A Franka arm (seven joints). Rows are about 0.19 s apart.
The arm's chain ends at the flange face. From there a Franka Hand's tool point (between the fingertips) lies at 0.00 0.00 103.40 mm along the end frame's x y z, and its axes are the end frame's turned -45 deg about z.
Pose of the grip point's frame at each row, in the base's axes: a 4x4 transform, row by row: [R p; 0 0 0 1], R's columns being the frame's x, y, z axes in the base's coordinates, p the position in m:
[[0.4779 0.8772 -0.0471 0.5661], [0.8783 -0.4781 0.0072 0.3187], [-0.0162 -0.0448 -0.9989 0.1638], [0 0 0 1]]
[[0.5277 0.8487 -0.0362 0.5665], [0.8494 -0.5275 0.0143 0.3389], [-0.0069 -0.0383 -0.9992 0.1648], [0 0 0 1]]
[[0.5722 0.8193 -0.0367 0.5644], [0.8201 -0.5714 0.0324 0.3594], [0.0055 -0.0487 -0.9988 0.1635], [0 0 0 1]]
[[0.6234 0.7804 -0.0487 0.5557], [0.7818 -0.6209 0.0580 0.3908], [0.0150 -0.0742 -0.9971 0.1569], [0 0 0 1]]
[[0.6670 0.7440 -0.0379 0.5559], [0.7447 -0.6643 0.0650 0.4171], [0.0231 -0.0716 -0.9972 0.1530], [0 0 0 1]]
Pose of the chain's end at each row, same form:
[[0.9582 0.2823 -0.0471 0.5710], [0.2830 -0.9591 0.0072 0.3180], [-0.0431 -0.0202 -0.9989 0.2671], [0 0 0 1]]
[[0.9733 0.2270 -0.0362 0.5702], [0.2276 -0.9736 0.0143 0.3374], [-0.0320 -0.0222 -0.9992 0.2681], [0 0 0 1]]
[[0.9839 0.1747 -0.0367 0.5682], [0.1759 -0.9839 0.0324 0.3560], [-0.0305 -0.0383 -0.9988 0.2668], [0 0 0 1]]
[[0.9926 0.1110 -0.0487 0.5607], [0.1138 -0.9919 0.0580 0.3848], [-0.0419 -0.0631 -0.9971 0.2600], [0 0 0 1]]
[[0.9977 0.0544 -0.0379 0.5598], [0.0569 -0.9963 0.0650 0.4104], [-0.0343 -0.0670 -0.9972 0.2561], [0 0 0 1]]

